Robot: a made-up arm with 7 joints.
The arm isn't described. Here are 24 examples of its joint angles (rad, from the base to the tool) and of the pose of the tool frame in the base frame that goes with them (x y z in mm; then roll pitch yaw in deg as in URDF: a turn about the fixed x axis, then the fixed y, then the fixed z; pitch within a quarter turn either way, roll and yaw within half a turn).
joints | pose
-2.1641 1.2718 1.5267 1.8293 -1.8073 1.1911 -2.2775 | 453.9 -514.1 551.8 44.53 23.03 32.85
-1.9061 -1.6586 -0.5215 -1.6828 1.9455 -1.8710 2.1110 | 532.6 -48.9 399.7 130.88 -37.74 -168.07
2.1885 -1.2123 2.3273 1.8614 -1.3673 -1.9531 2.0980 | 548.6 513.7 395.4 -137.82 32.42 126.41
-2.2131 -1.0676 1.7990 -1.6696 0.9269 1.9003 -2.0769 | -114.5 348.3 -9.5 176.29 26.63 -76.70
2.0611 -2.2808 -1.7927 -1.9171 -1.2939 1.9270 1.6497 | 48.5 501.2 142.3 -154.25 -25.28 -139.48
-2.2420 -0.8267 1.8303 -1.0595 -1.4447 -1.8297 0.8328 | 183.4 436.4 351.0 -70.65 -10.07 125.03
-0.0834 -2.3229 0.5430 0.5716 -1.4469 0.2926 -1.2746 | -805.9 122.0 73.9 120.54 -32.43 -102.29
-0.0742 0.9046 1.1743 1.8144 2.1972 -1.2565 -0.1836 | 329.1 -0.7 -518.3 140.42 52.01 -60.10
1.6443 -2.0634 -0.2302 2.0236 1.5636 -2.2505 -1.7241 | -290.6 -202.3 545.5 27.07 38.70 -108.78
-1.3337 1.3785 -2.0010 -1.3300 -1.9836 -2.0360 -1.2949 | 269.6 -527.4 -529.5 114.11 -6.51 8.61
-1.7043 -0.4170 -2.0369 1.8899 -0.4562 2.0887 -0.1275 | 368.4 254.3 -428.0 -55.32 43.15 90.70
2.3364 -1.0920 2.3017 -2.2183 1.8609 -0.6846 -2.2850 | 37.7 -256.7 -74.8 -113.04 7.94 85.22
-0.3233 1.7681 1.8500 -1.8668 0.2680 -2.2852 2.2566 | 405.0 390.7 223.3 170.85 22.12 -145.13
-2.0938 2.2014 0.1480 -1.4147 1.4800 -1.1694 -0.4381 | -334.2 -228.3 117.1 -23.60 4.43 147.94
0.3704 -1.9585 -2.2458 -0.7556 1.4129 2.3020 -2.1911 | -129.3 -150.2 -553.6 -121.00 -36.95 95.91
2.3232 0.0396 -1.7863 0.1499 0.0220 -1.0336 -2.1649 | 1192.7 -59.9 371.4 -136.63 43.77 -154.20
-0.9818 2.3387 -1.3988 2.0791 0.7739 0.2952 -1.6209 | 31.8 852.3 249.0 -41.13 28.88 -11.66
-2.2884 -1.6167 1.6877 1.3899 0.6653 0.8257 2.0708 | 28.8 -23.7 918.7 136.69 25.17 174.73
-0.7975 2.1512 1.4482 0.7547 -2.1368 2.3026 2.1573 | 13.2 17.4 -701.3 21.00 -44.02 120.51
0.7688 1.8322 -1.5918 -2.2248 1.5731 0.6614 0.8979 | 328.5 -5.5 -6.1 8.33 49.66 -111.32
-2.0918 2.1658 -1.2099 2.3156 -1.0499 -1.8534 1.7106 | 175.7 294.3 -337.7 -86.62 29.67 152.11
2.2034 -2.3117 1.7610 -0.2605 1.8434 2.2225 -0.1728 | -522.1 58.3 -125.1 -4.62 54.14 162.83
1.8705 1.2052 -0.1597 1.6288 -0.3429 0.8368 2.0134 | 826.0 -541.7 295.1 8.20 38.38 -173.78
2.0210 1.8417 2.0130 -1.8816 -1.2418 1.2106 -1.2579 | 638.2 -574.0 528.9 119.49 18.43 24.49
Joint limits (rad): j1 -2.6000..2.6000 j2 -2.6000..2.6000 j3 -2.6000..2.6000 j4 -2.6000..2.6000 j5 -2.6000..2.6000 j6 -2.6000..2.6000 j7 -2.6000..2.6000
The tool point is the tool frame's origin. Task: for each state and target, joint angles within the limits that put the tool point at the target. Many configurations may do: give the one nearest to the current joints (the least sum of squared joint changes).
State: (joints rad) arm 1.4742 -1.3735 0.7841 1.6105 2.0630 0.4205 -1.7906
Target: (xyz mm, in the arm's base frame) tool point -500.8 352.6 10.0
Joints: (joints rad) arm 1.5188 -1.6579 0.1612 1.8052 2.0756 0.4138 -1.8262
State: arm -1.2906 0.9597 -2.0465 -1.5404 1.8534 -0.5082 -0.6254
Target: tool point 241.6 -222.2 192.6
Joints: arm -0.8285 0.8517 -2.0467 -2.1953 1.4085 -0.2967 -0.0530
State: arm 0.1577 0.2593 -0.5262 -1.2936 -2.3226 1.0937 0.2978
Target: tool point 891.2 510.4 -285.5
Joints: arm -0.3139 0.4720 -0.6396 -1.1301 -2.2399 0.8766 0.0153
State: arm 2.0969 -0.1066 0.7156 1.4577 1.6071 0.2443 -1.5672
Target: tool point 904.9 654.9 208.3
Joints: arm 2.2069 0.0973 0.6304 1.4368 1.6612 0.2079 -1.6071
